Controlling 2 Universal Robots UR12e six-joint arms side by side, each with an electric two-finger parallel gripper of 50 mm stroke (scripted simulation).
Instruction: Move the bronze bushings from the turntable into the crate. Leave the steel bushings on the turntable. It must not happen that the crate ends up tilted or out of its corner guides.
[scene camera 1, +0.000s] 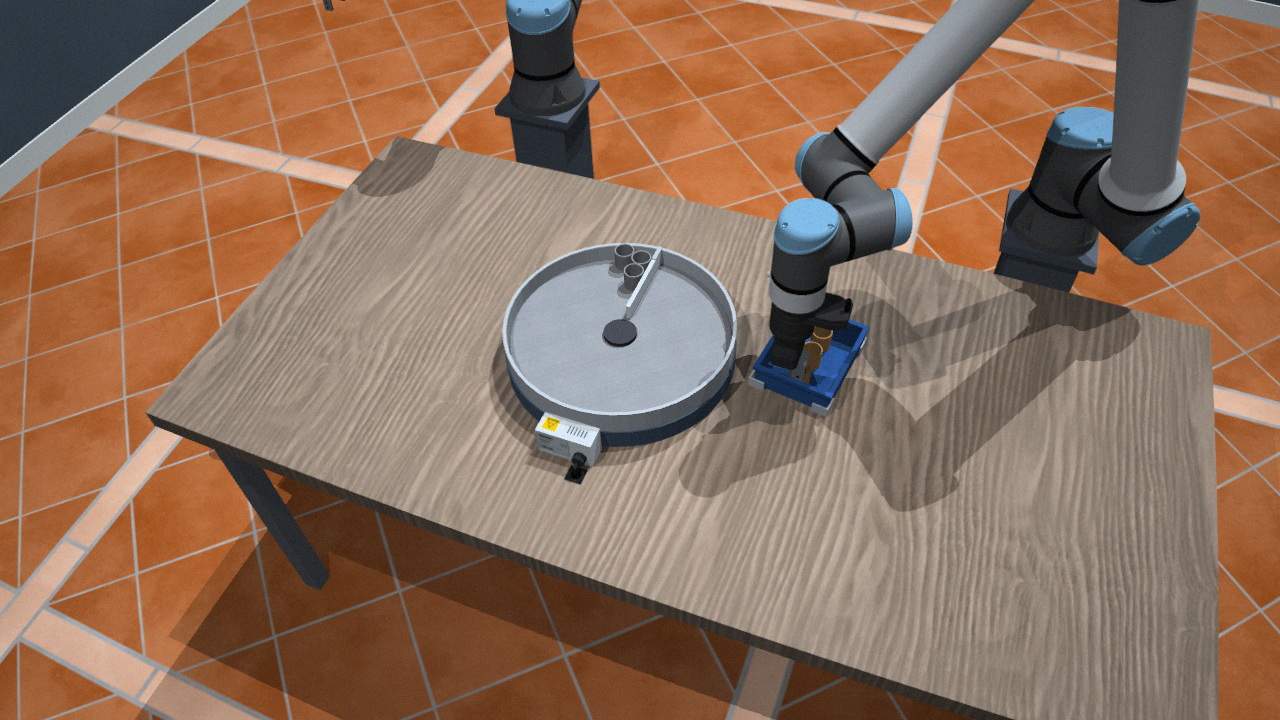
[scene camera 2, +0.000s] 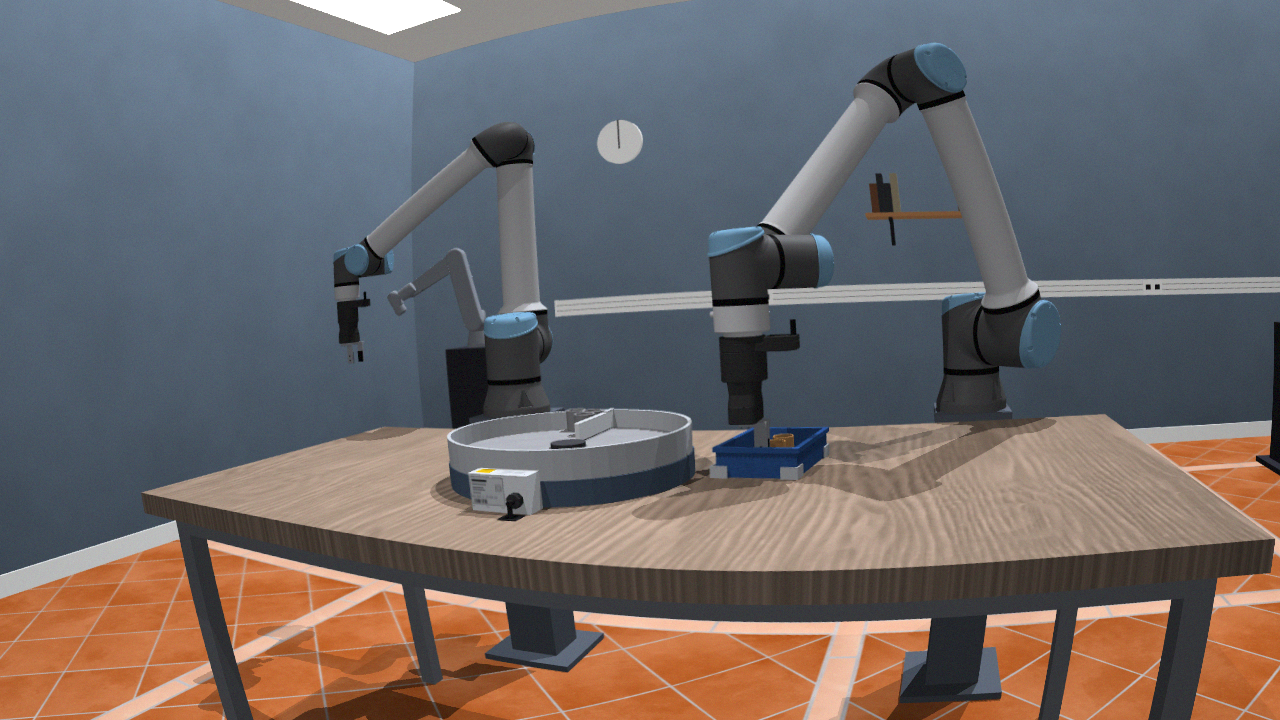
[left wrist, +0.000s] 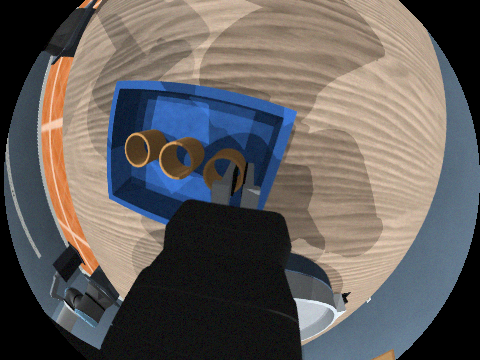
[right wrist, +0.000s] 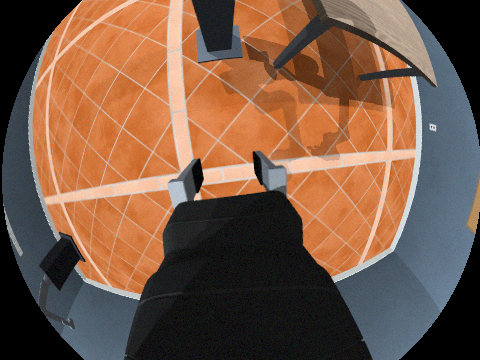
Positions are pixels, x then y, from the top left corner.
Scene:
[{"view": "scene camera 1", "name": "my left gripper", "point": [797, 380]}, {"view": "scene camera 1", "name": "blue crate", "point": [824, 381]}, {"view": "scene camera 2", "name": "my left gripper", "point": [762, 460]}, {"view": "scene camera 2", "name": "my right gripper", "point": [356, 362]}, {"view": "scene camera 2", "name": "blue crate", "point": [743, 460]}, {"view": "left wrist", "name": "my left gripper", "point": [241, 172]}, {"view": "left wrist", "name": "blue crate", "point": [260, 132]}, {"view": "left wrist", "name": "bronze bushing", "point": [171, 166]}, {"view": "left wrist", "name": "bronze bushing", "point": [134, 146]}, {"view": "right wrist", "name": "my right gripper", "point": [227, 165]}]

